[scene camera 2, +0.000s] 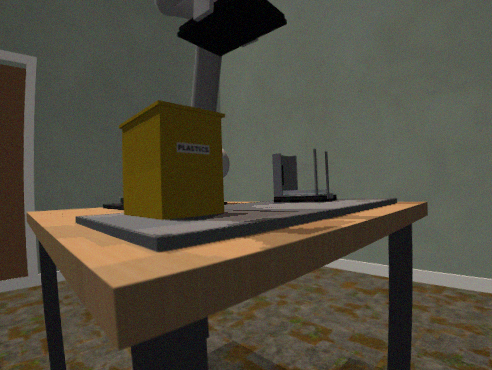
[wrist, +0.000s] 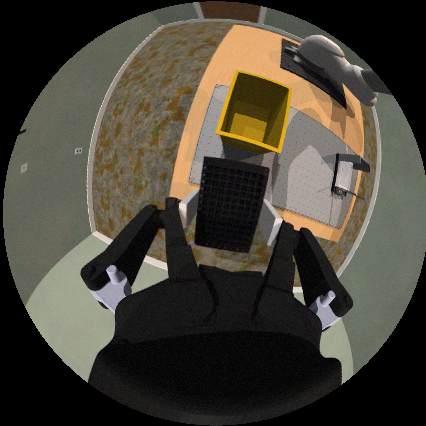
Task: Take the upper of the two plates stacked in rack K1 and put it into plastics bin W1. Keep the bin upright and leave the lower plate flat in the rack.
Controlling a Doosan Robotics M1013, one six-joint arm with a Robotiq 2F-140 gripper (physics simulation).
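Frame: origin at the arm's base, x ahead, y left, z up, level; metres.
Seen in the pictures: gripper, fingertip midpoint: (scene camera 2: 228, 30) (wrist: 229, 203); arm's base, link origin: (wrist: 307, 60).
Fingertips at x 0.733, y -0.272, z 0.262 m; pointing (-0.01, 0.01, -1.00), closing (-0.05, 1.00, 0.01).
Offsets run from my fingertips to a thing's top centre. "spot": to the spot under its first point.
The gripper (scene camera 2: 226, 26) (wrist: 230, 214) is shut on a black gridded plate {dx +0.005, dy +0.000, dz +0.014 m} (scene camera 2: 250, 19) (wrist: 231, 200), one pad at each long side. In the scene view the plate hangs high above the table, above and right of the yellow bin W1 {dx -0.193, dy +0.024, dz -0.082 m} (scene camera 2: 193, 175) (wrist: 286, 120). In the wrist view it shows just below the bin's near rim, not overlapping the opening. The bin stands upright and its yellow floor shows. Rack K1 {dx -0.152, dy +0.449, dz -0.117 m} (scene camera 2: 277, 175) (wrist: 361, 162) stands at the right with a light gridded surface (wrist: 343, 177), apparently the lower plate, lying flat. Most of the gripper is out of the scene view.
Bin and rack stand on a grey perforated board (scene camera 2: 159, 243) (wrist: 305, 187) on the wooden table (scene camera 2: 280, 265) (wrist: 250, 47). The rack has thin upright rods {spot: dx -0.093, dy +0.409, dz -0.182 m} (scene camera 2: 315, 172). The robot's base (wrist: 320, 52) stands on a black plate beyond the board, behind the bin in the scene view.
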